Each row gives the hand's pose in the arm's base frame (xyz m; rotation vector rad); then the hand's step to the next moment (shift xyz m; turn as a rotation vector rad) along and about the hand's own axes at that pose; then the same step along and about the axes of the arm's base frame.
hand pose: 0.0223 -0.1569 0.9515 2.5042 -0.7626 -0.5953
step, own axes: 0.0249 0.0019 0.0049 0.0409 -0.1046 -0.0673
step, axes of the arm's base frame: 0.0155 -0.0178 -0.0096 0.1080 0.0729 -0.0124
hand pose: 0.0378 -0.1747 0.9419 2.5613 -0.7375 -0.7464
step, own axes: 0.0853 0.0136 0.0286 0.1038 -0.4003 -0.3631
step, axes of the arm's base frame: 0.0399 -0.0655 -0.0489 0.4364 0.3304 0.0564
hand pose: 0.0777 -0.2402 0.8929 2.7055 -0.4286 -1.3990
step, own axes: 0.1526 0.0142 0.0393 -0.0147 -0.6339 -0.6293
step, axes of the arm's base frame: 0.0488 -0.0528 -0.1409 0.6370 0.5687 0.2625
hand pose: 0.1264 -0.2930 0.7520 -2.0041 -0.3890 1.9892
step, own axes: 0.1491 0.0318 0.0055 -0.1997 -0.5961 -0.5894
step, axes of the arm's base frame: -0.0044 0.0287 -0.1498 0.5948 0.4627 0.4181
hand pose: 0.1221 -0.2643 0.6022 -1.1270 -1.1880 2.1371
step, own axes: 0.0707 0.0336 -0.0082 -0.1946 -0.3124 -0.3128
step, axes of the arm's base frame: -0.0332 0.0353 -0.0620 0.3660 0.1818 0.2575
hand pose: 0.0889 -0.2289 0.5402 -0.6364 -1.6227 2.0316
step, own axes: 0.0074 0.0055 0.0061 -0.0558 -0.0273 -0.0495
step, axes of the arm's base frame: -0.0099 -0.0012 -0.0047 0.0761 0.0091 0.0209
